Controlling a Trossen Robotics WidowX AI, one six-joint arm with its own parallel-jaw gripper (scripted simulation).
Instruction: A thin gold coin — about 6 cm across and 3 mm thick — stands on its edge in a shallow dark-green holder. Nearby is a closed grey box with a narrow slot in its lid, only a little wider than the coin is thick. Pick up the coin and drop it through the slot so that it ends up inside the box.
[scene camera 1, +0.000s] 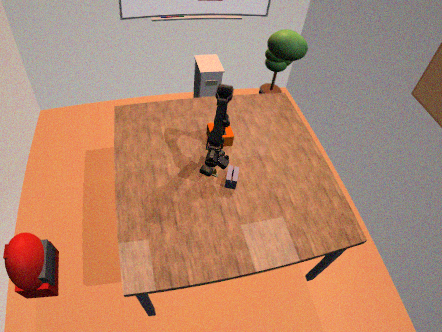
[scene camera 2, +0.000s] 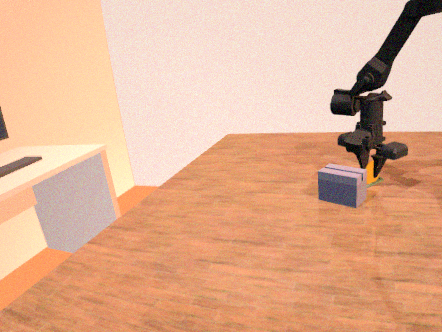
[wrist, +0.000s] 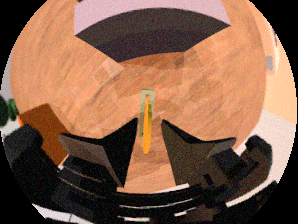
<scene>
In view: my gripper (scene camera 2: 369, 175).
My gripper is seen too in the wrist view (wrist: 149, 121).
</scene>
